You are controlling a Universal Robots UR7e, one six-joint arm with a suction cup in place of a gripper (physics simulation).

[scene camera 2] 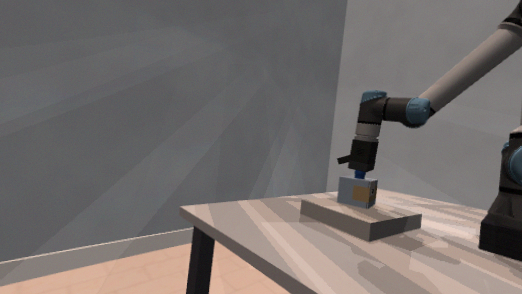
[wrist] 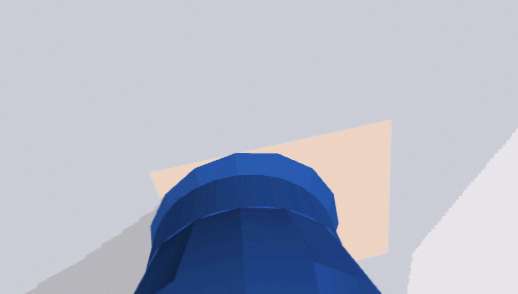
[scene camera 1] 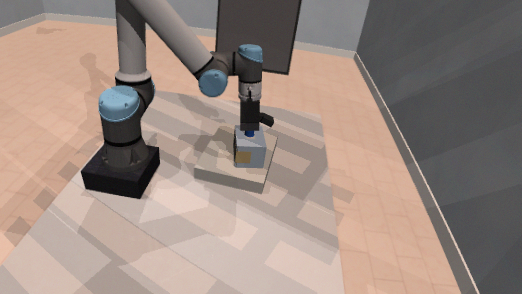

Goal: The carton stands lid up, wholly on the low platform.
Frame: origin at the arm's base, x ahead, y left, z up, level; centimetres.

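Where they show: end effector, tool point: (wrist: pixel 246 189) (scene camera 1: pixel 249 137); arm's base, origin of the base link: (scene camera 1: pixel 126 158).
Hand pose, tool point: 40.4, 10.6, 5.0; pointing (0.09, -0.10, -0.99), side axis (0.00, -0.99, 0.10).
Observation:
Each offset is from my tool point to the top centre of the thing, as dx, dy, dz. Level surfaces: height alone.
The light grey-blue carton {+0.1, -0.6, +1.3} (scene camera 1: pixel 256 154) (scene camera 2: pixel 346 190) (wrist: pixel 210 75) stands upright on the low platform {-2.6, +3.6, -7.6} (scene camera 1: pixel 215 164) (scene camera 2: pixel 335 218), near its right edge in scene camera 1, its base apparently inside the edges. Any tiny gap under it cannot be made out. An orange label shows on one side, and a pale orange patch on the top face in the wrist view. Whether that top face is the lid I cannot tell. My gripper's blue suction cup (scene camera 1: pixel 249 133) (scene camera 2: pixel 360 174) (wrist: pixel 245 185) is on and pressed to the carton's top, covering part of the patch.
The platform lies on the table {dz -12.4} (scene camera 1: pixel 200 260) (scene camera 2: pixel 240 212), with the arm's black base (scene camera 1: pixel 117 180) (scene camera 2: pixel 500 240) to one side. A dark upright panel (scene camera 1: pixel 257 35) stands beyond the table. The table's right edge lies beyond the platform in scene camera 1.

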